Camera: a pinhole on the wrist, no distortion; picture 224 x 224 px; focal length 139.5 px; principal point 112.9 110.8 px. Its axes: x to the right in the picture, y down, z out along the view. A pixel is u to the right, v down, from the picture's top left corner.
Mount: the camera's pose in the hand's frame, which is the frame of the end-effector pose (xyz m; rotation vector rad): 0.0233 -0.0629 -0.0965 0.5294 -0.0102 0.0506
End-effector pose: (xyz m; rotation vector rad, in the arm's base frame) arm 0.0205 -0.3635 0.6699 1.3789 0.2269 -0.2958
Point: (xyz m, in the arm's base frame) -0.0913 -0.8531 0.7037
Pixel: 88 187
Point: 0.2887 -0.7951 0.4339
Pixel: 212 141
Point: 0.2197 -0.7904 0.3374
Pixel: 195 111
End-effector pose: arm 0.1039 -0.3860 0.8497 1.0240 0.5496 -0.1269
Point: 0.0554 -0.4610 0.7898
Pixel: 60 142
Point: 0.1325 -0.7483 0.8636
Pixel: 94 152
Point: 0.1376 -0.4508 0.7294
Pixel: 174 122
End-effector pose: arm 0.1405 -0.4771 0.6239 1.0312 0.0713 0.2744
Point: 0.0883 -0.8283 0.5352
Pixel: 50 122
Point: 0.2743 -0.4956 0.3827
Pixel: outside the picture
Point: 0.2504 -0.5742 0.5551
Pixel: 156 131
